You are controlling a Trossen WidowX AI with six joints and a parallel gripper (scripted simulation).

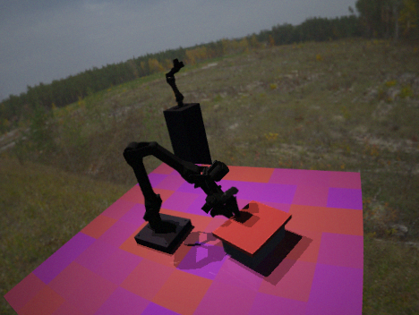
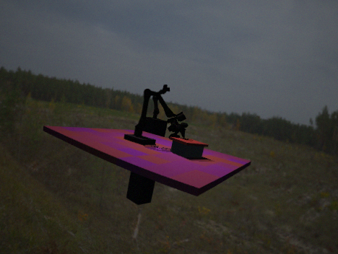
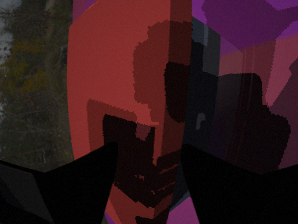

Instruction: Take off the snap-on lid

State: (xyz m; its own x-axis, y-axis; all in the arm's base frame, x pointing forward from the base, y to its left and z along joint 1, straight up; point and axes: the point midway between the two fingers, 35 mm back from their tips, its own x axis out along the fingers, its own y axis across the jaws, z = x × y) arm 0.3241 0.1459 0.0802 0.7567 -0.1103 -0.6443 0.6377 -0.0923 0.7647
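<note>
The red lid lies 7 cm ahead of my gripper tip, 1 cm to the right of it and 1 cm above it. Round my gripper tip: dark grey storage box: 7 cm ahead, 4 cm below, 1 cm to the right.
</note>
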